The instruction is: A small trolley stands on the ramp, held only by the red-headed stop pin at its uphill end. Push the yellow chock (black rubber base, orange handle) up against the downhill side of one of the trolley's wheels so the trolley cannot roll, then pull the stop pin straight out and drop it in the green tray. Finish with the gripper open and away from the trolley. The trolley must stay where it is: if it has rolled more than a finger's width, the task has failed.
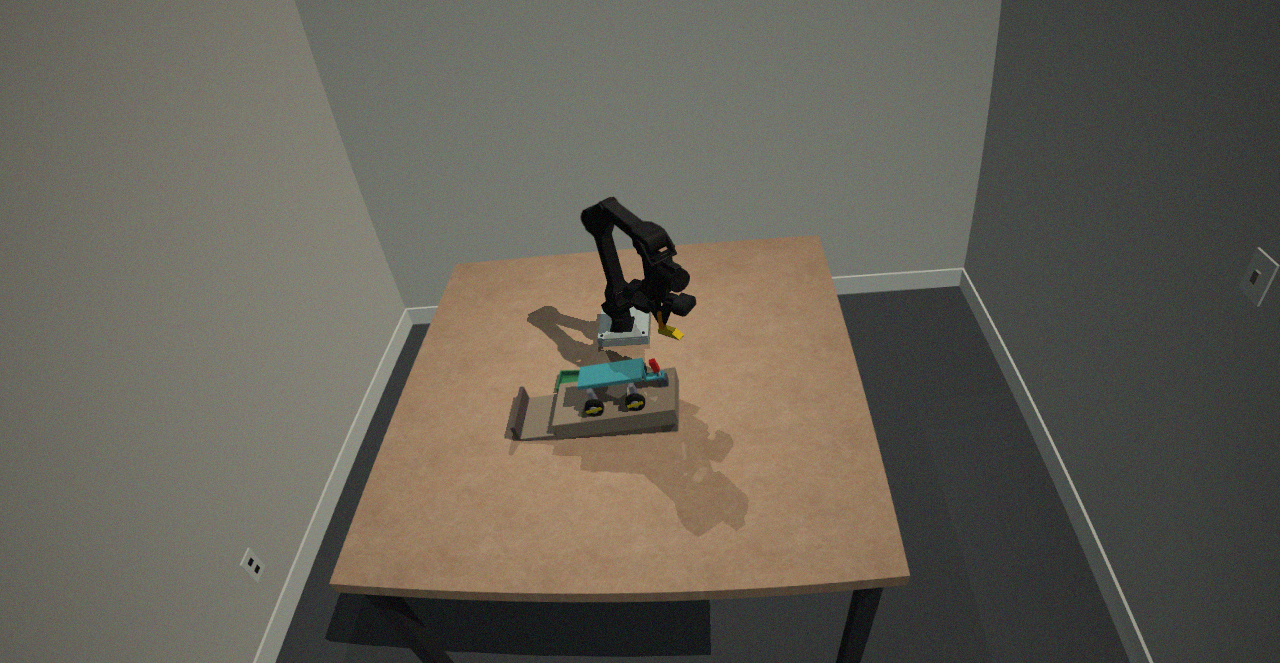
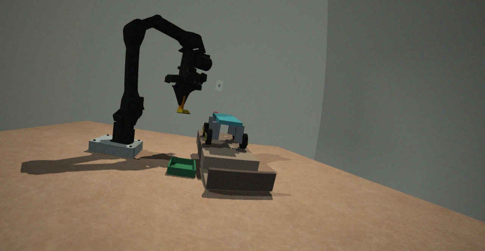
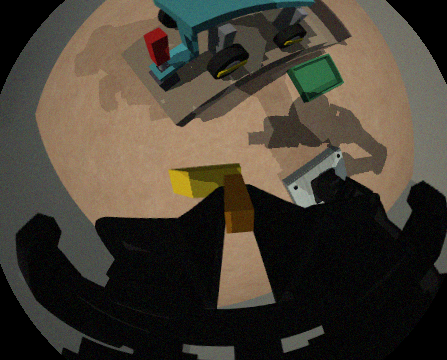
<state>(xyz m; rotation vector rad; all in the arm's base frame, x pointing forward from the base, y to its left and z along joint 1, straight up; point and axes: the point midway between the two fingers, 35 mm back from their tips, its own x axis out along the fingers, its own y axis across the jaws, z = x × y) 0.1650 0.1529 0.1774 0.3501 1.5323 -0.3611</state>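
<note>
My gripper tip is now 10 mm short of the yellow chock, 20 mm to the right of it and 10 mm above it. Round my gripper tip: teal trolley 170 mm ahead, 110 mm to the right, 60 mm below; then red-headed stop pin 140 mm ahead, 40 mm below; then brown ramp 170 mm ahead, 110 mm to the right, 130 mm below.
</note>
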